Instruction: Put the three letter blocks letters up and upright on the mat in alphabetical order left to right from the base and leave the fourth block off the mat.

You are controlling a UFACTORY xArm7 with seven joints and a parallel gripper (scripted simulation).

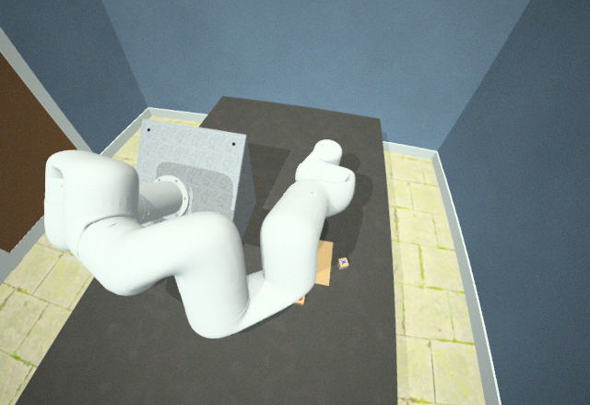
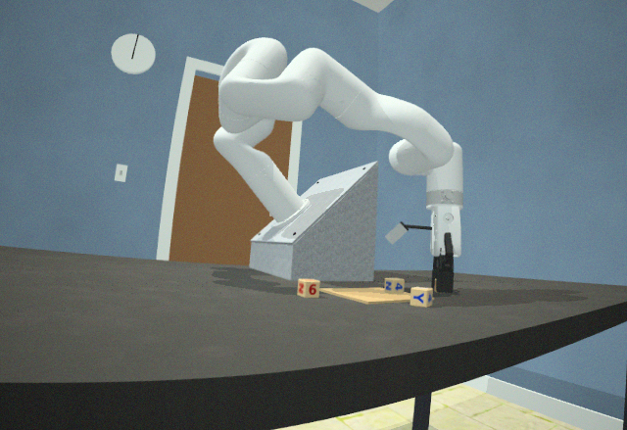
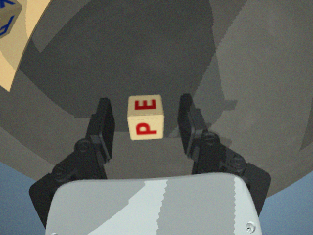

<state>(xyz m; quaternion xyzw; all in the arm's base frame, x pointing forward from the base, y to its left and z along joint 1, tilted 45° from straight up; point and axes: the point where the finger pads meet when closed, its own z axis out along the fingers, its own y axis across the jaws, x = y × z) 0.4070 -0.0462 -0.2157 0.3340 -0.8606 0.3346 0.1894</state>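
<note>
The tan mat is 18 cm to the right of my hand, 2 cm below it and 1 cm behind it. Also, from my hand: block (14 cm to the right).
</note>
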